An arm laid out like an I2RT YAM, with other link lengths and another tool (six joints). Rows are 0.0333 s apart.
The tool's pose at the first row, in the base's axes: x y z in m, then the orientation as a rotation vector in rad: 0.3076, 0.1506, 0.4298, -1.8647, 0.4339, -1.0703
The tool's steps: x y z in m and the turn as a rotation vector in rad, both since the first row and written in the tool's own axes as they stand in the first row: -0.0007, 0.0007, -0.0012, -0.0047, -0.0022, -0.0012; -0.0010, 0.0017, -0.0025, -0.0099, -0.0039, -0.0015; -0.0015, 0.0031, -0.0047, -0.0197, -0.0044, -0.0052; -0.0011, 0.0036, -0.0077, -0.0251, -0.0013, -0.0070; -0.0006, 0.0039, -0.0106, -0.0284, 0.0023, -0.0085; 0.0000, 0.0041, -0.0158, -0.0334, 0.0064, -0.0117; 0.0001, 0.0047, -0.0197, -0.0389, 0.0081, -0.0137; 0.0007, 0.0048, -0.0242, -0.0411, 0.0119, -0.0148; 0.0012, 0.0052, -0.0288, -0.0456, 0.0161, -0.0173; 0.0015, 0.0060, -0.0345, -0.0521, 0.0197, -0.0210; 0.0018, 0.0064, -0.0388, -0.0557, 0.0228, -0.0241
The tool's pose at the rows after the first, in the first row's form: 0.3063, 0.1501, 0.4291, -1.8703, 0.4344, -1.0688; 0.3052, 0.1490, 0.4284, -1.8758, 0.4363, -1.0671; 0.3033, 0.1475, 0.4274, -1.8861, 0.4387, -1.0687; 0.3012, 0.1453, 0.4278, -1.8902, 0.4422, -1.0728; 0.2991, 0.1433, 0.4284, -1.8920, 0.4450, -1.0772; 0.2952, 0.1400, 0.4296, -1.8958, 0.4476, -1.0831; 0.2922, 0.1375, 0.4299, -1.9006, 0.4501, -1.0859; 0.2888, 0.1346, 0.4311, -1.9012, 0.4527, -1.0903; 0.2854, 0.1316, 0.4319, -1.9042, 0.4557, -1.0959; 0.2810, 0.1279, 0.4326, -1.9097, 0.4585, -1.1017; 0.2777, 0.1252, 0.4333, -1.9126, 0.4597, -1.1067
